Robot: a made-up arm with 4 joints.
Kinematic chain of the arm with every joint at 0, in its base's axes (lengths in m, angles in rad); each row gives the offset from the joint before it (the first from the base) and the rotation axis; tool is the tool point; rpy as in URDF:
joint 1: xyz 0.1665 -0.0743 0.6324 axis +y
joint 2: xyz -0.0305 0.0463 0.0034 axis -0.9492 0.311 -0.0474
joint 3: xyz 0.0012 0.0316 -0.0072 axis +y
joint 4: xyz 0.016 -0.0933 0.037 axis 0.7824 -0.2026 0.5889
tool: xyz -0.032 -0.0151 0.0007 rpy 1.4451 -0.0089 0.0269
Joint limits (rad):
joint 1: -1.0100..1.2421
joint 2: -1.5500..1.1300
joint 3: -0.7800..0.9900
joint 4: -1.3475..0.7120
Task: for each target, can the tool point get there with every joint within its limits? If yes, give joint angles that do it. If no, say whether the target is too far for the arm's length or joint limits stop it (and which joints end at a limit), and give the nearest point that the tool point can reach.
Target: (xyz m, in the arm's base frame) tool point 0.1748 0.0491 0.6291
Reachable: no: joint limits stop it (at a limit: joint 1, joint 2, joint 4) | nearest point 0.2169 -0.0176 0.6538 | short by 0.083 m
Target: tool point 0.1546 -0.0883 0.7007
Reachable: yes | joints 0.3602 0.3210 0.1811 -0.1176
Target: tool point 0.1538 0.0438 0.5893
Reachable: no: joint limits stop it (at a limit: joint 2, joint 3, joint 4) | nearest point 0.1452 -0.0387 0.5602 | short by 0.088 m
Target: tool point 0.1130 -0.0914 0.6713
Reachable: yes | joints -0.5238 0.4003 0.3485 0.1864
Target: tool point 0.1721 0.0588 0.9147
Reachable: no: too far | nearest point 0.1684 -0.0341 0.7269 | short by 0.210 m
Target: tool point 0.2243 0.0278 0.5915
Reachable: no: joint limits stop it (at a limit: joint 1, joint 2, joint 3, joint 4) | nearest point 0.2255 -0.0371 0.5711 | short by 0.068 m
